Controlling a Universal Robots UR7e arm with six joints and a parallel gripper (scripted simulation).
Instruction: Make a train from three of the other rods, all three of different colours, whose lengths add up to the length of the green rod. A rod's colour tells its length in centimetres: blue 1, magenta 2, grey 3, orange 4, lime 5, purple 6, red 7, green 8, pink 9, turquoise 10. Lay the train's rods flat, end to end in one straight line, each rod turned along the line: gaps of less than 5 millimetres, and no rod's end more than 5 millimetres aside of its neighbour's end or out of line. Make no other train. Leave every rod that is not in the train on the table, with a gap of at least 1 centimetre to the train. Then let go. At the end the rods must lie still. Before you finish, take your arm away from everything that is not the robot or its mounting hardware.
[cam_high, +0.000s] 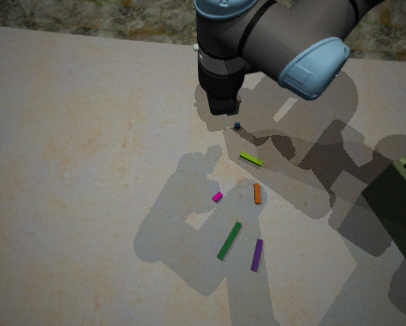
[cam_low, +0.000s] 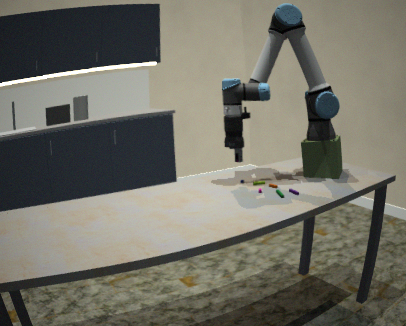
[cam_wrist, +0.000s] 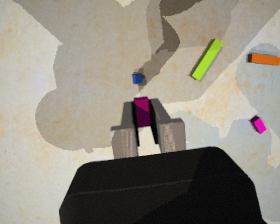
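Now: the blue rod 100 mm below my hand and 20 mm behind it. From my hand the other things lie so: orange rod (150 mm to the left, 100 mm below, 60 mm behind); green rod (240 mm to the left, 100 mm below); lime rod (100 mm below, 70 mm to the left, 50 mm behind).
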